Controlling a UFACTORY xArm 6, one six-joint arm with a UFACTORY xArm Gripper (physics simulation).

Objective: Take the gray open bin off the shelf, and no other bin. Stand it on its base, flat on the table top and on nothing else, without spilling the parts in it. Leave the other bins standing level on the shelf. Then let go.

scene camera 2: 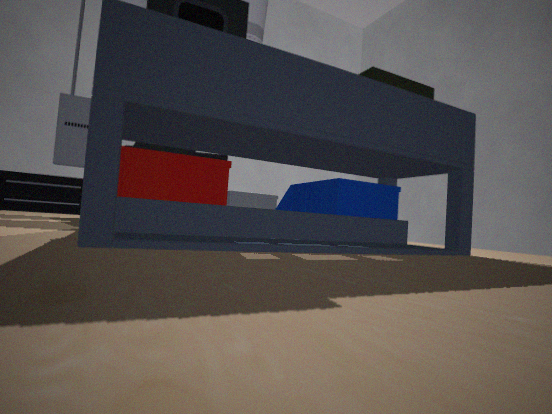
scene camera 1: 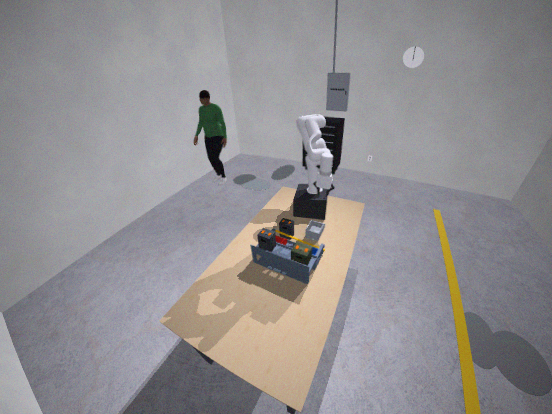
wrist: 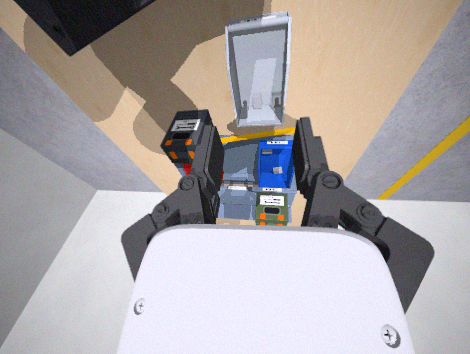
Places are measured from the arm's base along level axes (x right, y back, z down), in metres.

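Pixels of known places: gripper, between the fingertips: [scene camera 1: 322,194] [wrist: 256,135]; arm's base, origin of its link: [scene camera 1: 314,190].
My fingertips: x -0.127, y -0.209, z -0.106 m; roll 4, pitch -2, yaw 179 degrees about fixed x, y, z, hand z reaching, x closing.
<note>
Ahead of a thing's pixels: the offset from my fingertips to its middle. "*": to the spot under its first point. Level surfaces: height alone.
The gray open bin {dx +0.010, dy -0.080, dz +0.249 m} [scene camera 1: 315,230] [scene camera 2: 252,199] [wrist: 245,55] stands upright and apart from the shelf, on the table top {dz +0.287 m} [scene camera 1: 270,335] between the shelf and the robot's base. Small parts show inside it in the wrist view. My gripper [wrist: 256,135] is open and empty, raised above the table and clear of the bin. The blue bin {dx -0.035, dy -0.353, dz +0.243 m} [scene camera 1: 315,251] [scene camera 2: 345,197] [wrist: 275,160] and the red bin {dx +0.205, dy -0.356, dz +0.243 m} [scene camera 1: 280,240] [scene camera 2: 172,175] [wrist: 187,168] stand level on the shelf [scene camera 1: 280,266] [scene camera 2: 280,75]. The red bin is partly hidden by my finger in the wrist view.
A dark box {dx +0.189, dy -0.199, dz +0.221 m} [scene camera 1: 286,226] [wrist: 185,135] stands beside the shelf's yellow bar {* dx +0.087, dy -0.243, dz +0.249 m} [scene camera 1: 297,239] [wrist: 257,134]. Another dark box {dx +0.204, dy -0.446, dz +0.124 m} [scene camera 1: 267,240] and an olive box {dx -0.027, dy -0.454, dz +0.137 m} [scene camera 1: 301,253] [wrist: 271,207] sit on top of the shelf. The robot's black base [scene camera 1: 310,205] [wrist: 80,20] stands behind. A person [scene camera 1: 212,122] is at the left.
</note>
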